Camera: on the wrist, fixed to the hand. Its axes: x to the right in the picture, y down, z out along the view.
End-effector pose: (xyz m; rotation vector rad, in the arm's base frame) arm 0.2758 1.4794 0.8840 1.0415 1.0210 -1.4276
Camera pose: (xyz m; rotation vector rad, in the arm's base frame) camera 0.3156 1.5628 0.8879 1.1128 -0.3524 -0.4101
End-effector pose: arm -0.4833 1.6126 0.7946 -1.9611 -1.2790 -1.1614
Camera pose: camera -0.4903 1.5221 0.8121 -2.1999 0.1648 0.1843
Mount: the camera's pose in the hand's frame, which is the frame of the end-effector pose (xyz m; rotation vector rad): -0.0278 0.0319 -0.0822 0.2204 -0.4603 1.5152
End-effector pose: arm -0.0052 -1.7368 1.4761 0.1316 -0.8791 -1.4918
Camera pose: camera 0.0721 -1.7432 1.4258 -0.6275 -1.0829 0.0175
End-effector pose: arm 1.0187 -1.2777 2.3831 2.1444 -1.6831 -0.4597
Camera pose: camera 1.0240 -1.2501 2.4712 0.3354 -3.0263 -0.2590
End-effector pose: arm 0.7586 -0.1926 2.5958 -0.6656 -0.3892 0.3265
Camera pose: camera 0.7656 -0.2240 2.5091 -0.5525 -0.2038 1.9562
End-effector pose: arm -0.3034 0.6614 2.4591 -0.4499 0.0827 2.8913
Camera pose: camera -0.2603 0.6175 2.3901 -0.2951 -0.4653 -1.8437
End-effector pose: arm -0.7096 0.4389 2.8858 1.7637 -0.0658 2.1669
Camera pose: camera -0.7917 0.4230 2.8463 -1.4548 0.9792 -1.2862
